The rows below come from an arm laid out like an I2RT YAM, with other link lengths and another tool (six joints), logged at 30 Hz.
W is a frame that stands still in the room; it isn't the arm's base.
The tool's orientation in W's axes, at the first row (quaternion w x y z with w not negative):
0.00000 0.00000 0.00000 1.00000
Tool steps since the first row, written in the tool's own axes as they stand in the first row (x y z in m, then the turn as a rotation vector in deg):
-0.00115 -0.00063 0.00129 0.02 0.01 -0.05
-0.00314 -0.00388 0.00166 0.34 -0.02 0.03
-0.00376 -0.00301 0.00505 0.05 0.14 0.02
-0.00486 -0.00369 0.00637 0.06 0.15 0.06
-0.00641 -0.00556 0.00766 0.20 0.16 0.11
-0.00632 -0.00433 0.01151 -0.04 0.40 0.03
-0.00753 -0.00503 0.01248 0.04 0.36 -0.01
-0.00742 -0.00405 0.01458 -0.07 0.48 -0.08
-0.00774 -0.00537 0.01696 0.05 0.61 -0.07
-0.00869 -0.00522 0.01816 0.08 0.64 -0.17
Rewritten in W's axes. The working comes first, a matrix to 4 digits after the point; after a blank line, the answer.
The tool's axes in the first row as the columns of a matrix, in W's axes (used below as rounded here):
-1.0000 0.0000 0.0000
0.0000 -1.0000 0.0000
0.0000 0.0000 1.0000

0.00115 0.00063 0.00129 -0.02 -0.01 -0.05
0.00314 0.00388 0.00166 -0.34 0.02 0.03
0.00376 0.00301 0.00505 -0.05 -0.14 0.02
0.00486 0.00369 0.00637 -0.06 -0.15 0.06
0.00641 0.00556 0.00766 -0.20 -0.16 0.11
0.00632 0.00433 0.01151 0.04 -0.40 0.03
0.00753 0.00503 0.01248 -0.04 -0.36 -0.01
0.00742 0.00405 0.01458 0.07 -0.48 -0.08
0.00774 0.00537 0.01696 -0.05 -0.61 -0.07
0.00869 0.00522 0.01816 -0.08 -0.64 -0.17

